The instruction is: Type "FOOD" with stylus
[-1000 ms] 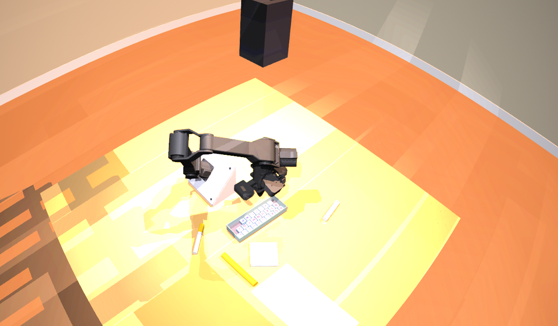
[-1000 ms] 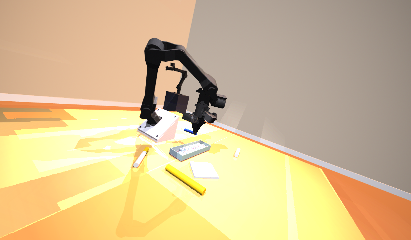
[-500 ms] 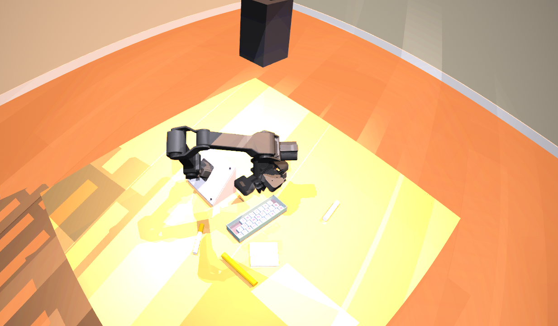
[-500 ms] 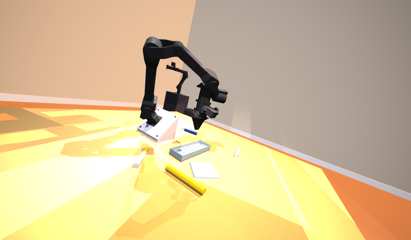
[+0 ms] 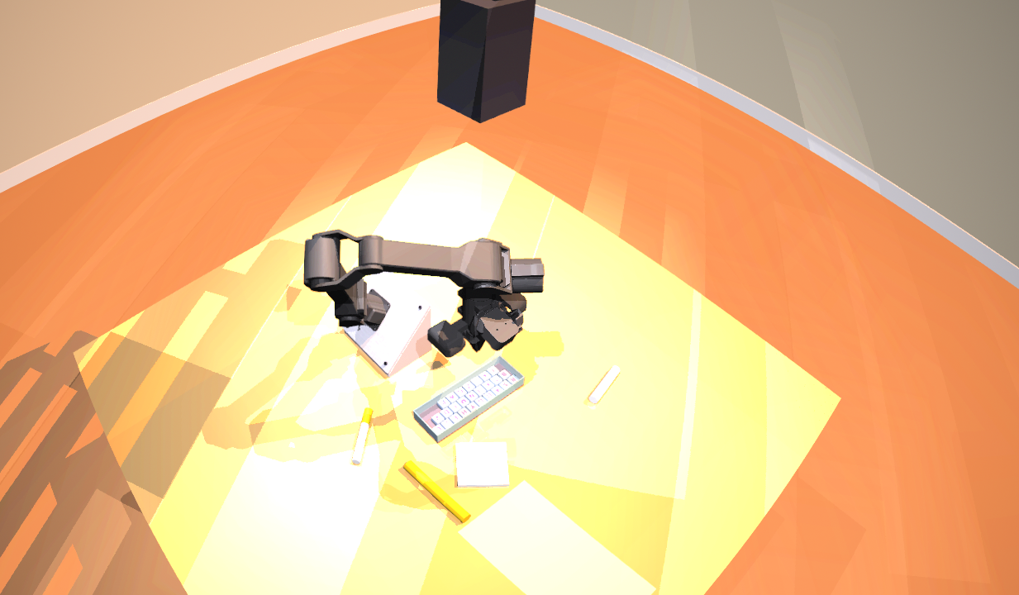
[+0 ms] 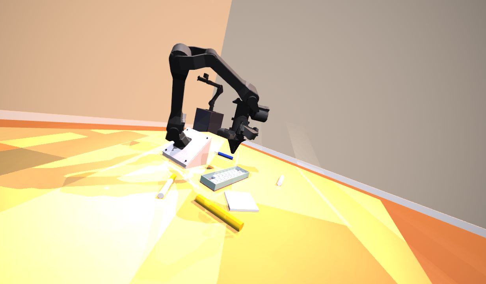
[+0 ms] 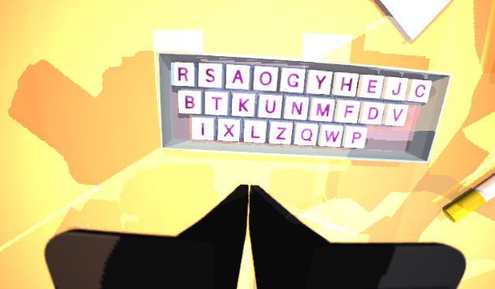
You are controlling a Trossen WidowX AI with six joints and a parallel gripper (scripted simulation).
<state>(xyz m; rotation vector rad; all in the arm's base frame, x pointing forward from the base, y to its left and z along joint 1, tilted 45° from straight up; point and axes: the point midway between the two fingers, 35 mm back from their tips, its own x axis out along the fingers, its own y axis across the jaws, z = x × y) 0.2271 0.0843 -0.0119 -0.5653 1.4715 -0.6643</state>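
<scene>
The blue stylus lies 180 mm behind my gripper tip, 170 mm to the left of it and 90 mm below it. From my gripper tip the other things lie so: white cylinder: 190 mm ahead, 170 mm to the left, 90 mm below; then white pad: 150 mm ahead, 130 mm to the right, 90 mm below; then white-and-yellow marker: 50 mm behind, 240 mm to the right, 90 mm below.
</scene>
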